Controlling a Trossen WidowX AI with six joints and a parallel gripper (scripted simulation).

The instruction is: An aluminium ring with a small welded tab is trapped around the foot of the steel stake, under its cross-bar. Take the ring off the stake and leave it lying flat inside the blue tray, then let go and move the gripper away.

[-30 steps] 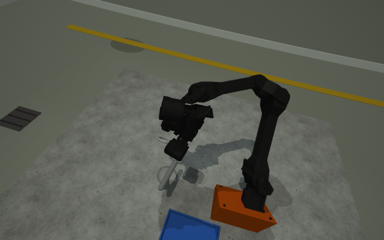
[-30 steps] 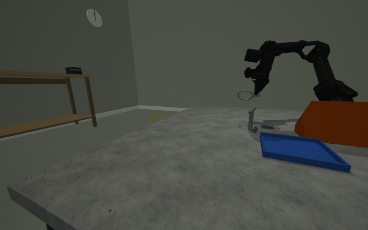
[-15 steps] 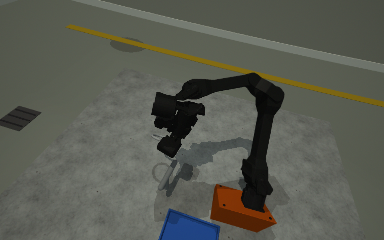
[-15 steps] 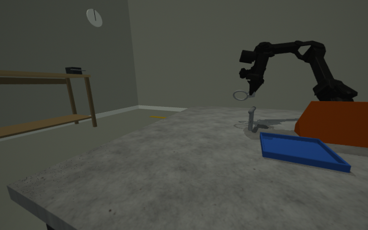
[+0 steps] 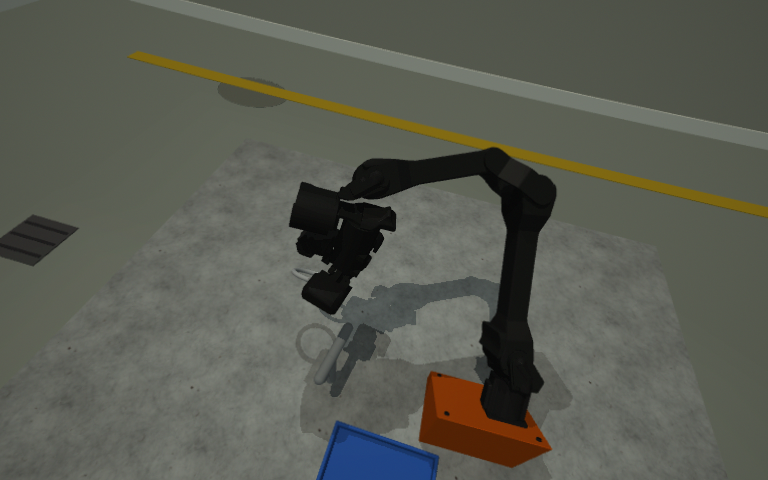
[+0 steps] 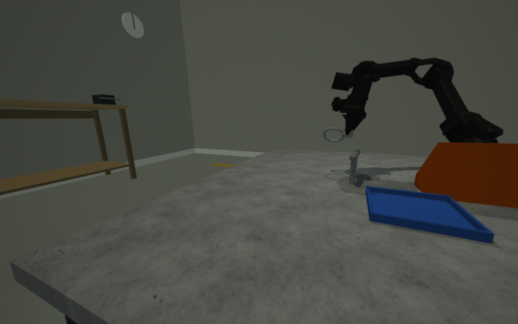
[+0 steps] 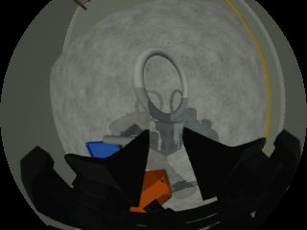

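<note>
Now: the aluminium ring 4 cm ahead of my gripper tip and 1 cm to the right of it. Also, from my gripper tip: blue tray: 15 cm behind, 28 cm to the left, 15 cm below.
</note>
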